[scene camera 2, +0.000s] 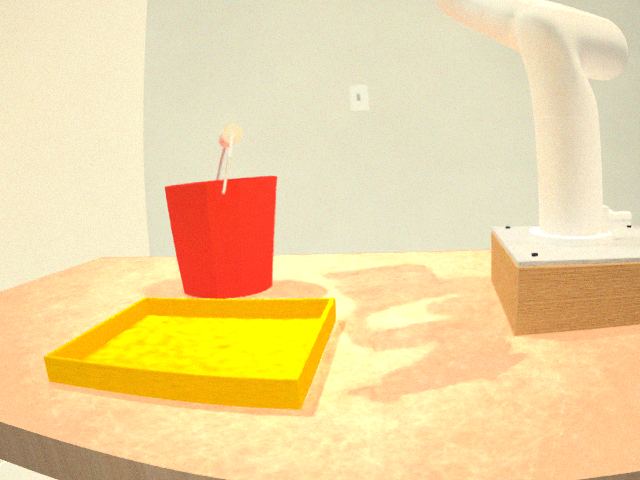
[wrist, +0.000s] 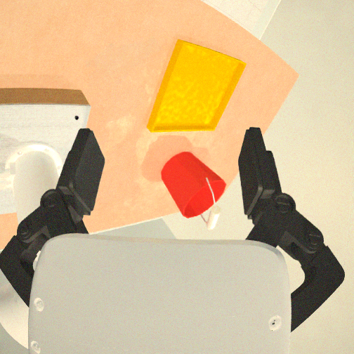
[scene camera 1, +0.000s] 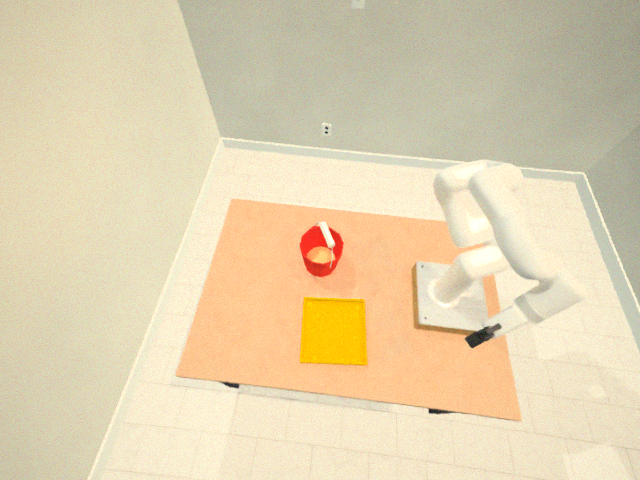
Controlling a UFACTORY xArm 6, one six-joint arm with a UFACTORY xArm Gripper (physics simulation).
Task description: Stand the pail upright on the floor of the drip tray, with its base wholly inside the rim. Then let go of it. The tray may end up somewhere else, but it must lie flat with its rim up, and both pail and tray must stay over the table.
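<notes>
The red pail stands upright on the table, outside the tray and behind it in the scene views. Its mouth is up, and its white handle grip is raised above the mouth. The yellow drip tray lies flat on the table with its rim up and is empty. My gripper is wide open and empty, held high, well right of pail and tray in the first scene view. It does not show in the second scene view.
The tan table bears the arm's wooden base block with a grey plate, right of the pail and tray in the scene views. The tray lies nearer the front edge than the pail does.
</notes>
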